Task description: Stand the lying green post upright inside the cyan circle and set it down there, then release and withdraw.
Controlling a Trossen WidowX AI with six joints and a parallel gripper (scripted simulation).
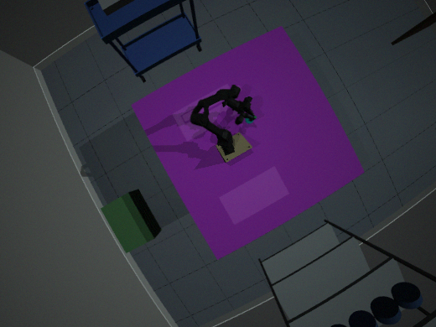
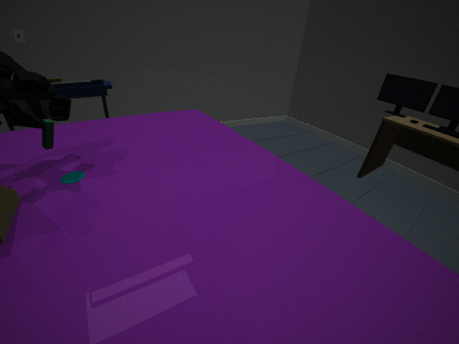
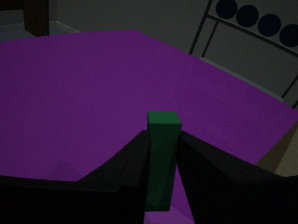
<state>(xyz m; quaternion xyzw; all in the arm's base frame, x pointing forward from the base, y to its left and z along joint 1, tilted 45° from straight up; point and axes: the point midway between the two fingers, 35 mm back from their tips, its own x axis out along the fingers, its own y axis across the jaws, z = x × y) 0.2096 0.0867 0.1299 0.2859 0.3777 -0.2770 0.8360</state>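
The cyan circle lies 2 cm to the left of my gripper tip and 15 cm below it. Round my gripper tip: green post (1 cm behind, 2 cm below).
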